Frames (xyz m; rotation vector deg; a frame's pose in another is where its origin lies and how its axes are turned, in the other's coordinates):
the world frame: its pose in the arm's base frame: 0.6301 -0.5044 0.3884 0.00 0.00 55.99
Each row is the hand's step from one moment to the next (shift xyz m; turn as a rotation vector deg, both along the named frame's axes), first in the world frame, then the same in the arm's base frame.
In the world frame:
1: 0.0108 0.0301 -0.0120 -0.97 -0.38 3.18
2: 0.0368 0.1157 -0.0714 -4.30 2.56 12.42
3: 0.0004 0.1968 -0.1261 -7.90 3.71 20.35
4: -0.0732 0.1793 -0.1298 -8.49 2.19 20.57
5: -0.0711 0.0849 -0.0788 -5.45 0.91 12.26
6: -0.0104 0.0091 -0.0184 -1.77 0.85 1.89
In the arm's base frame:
1: -0.0189 0.0258 -0.0120 -0.23 -1.02 3.18
2: -0.0753 0.0952 -0.0714 -4.53 -2.13 12.42
3: -0.1629 0.1104 -0.1261 -7.49 -4.47 20.35
4: -0.1896 0.0396 -0.1298 -6.56 -5.81 20.57
5: -0.1101 -0.0114 -0.0788 -3.80 -4.01 12.26
6: -0.0134 -0.0035 -0.0184 -1.69 -0.99 1.89

